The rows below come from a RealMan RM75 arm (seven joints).
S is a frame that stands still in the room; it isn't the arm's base.
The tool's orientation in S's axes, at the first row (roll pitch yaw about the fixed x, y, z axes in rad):
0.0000 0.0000 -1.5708
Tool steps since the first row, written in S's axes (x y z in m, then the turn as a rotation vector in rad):
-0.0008 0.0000 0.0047 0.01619 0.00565 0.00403
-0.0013 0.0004 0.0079 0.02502 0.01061 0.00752
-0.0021 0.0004 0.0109 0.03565 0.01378 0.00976
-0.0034 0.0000 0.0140 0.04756 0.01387 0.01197
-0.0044 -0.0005 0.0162 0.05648 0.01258 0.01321
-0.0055 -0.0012 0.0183 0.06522 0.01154 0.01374
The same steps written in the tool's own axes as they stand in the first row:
0.0000 -0.0008 0.0047 -0.00565 0.01619 0.00403
-0.0004 -0.0013 0.0079 -0.01061 0.02502 0.00752
-0.0004 -0.0021 0.0109 -0.01378 0.03565 0.00976
0.0000 -0.0034 0.0140 -0.01387 0.04756 0.01197
0.0005 -0.0044 0.0162 -0.01258 0.05648 0.01321
0.0012 -0.0055 0.0183 -0.01154 0.06522 0.01374

